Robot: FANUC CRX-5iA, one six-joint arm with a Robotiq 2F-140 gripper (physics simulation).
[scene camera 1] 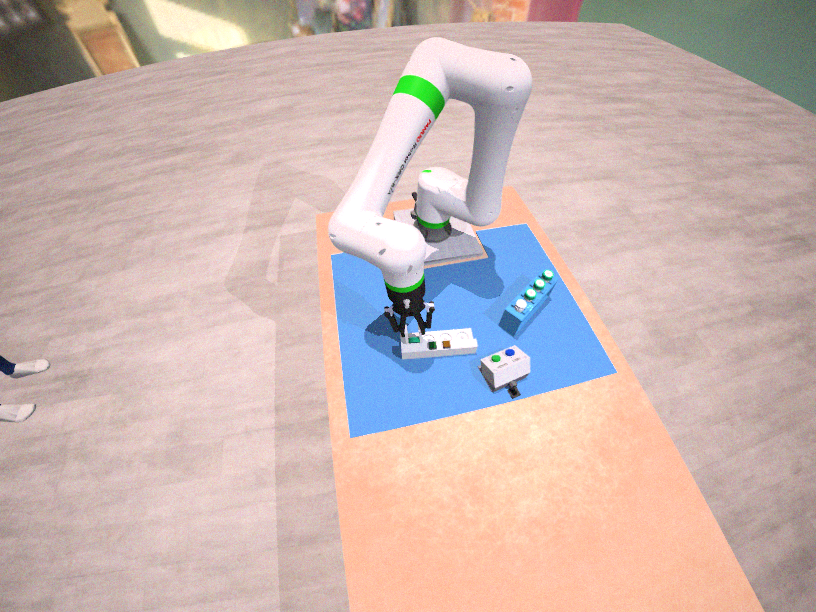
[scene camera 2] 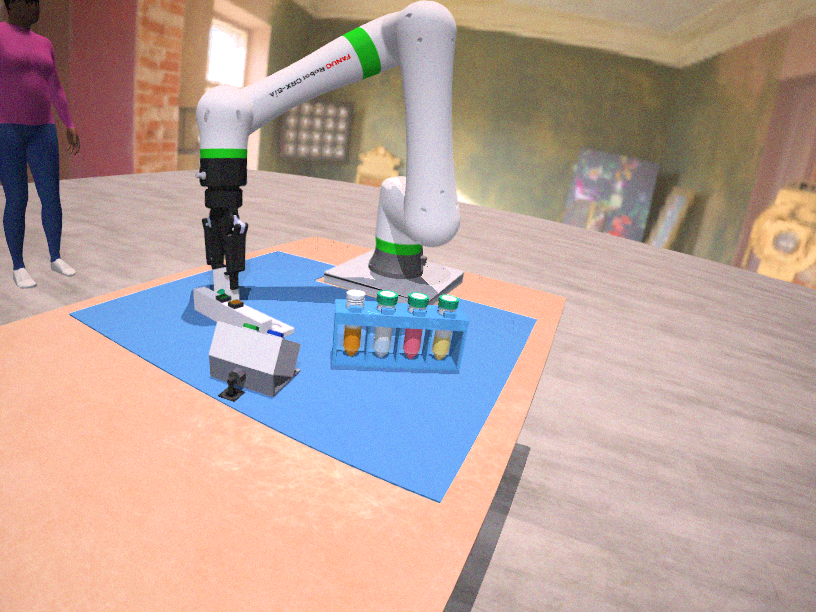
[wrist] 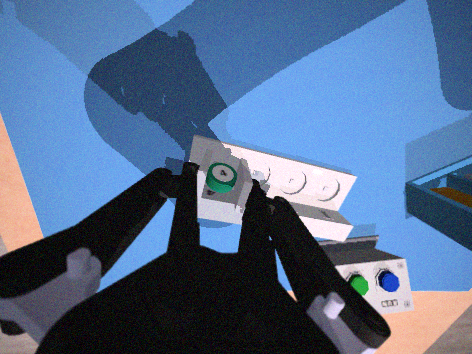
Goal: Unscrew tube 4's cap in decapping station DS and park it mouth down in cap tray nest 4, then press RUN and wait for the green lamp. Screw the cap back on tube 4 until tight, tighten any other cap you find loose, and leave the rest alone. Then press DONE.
Observation:
In view: my gripper (scene camera 2: 227, 303), a button box (wrist: 358, 255) and a blue mat (scene camera 2: 413, 428).
My gripper also shows in scene camera 1 (scene camera 1: 414, 339) and in the wrist view (wrist: 223, 166). The blue mat is seen too in scene camera 1 (scene camera 1: 383, 392) and in the wrist view (wrist: 101, 101).

